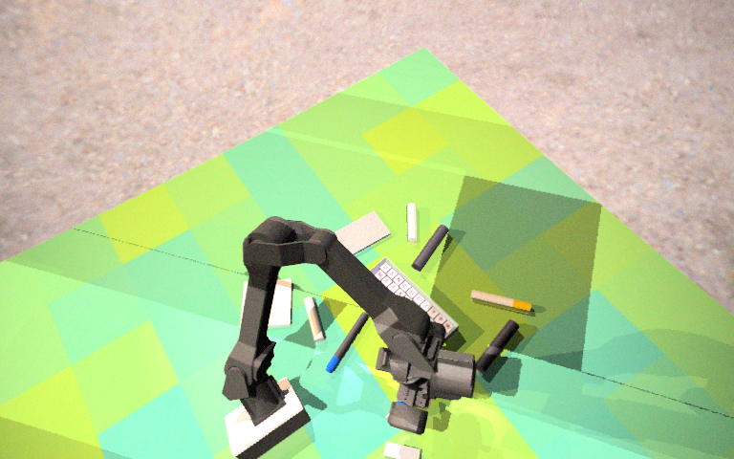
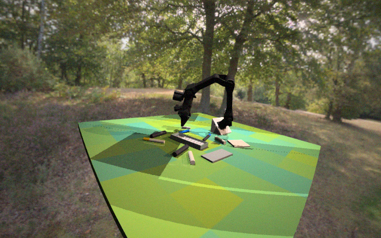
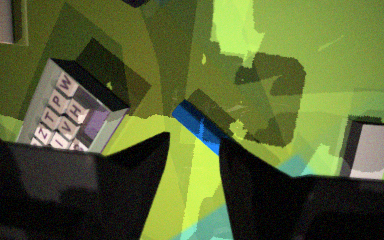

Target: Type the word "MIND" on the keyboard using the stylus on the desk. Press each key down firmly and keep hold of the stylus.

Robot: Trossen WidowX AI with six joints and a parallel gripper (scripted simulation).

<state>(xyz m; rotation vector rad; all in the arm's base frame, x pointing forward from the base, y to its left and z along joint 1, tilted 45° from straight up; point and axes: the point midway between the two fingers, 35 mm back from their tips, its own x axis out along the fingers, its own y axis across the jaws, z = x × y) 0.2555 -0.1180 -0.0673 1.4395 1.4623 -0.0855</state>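
Right now the blue stylus is 50 mm behind my gripper tip and 40 mm below it. The rest, counted from my gripper tip: grey slab 80 mm ahead, 360 mm to the left, 40 mm below; M key 70 mm ahead, 240 mm to the left, 30 mm below; N key 100 mm ahead, 200 mm to the left, 30 mm below.
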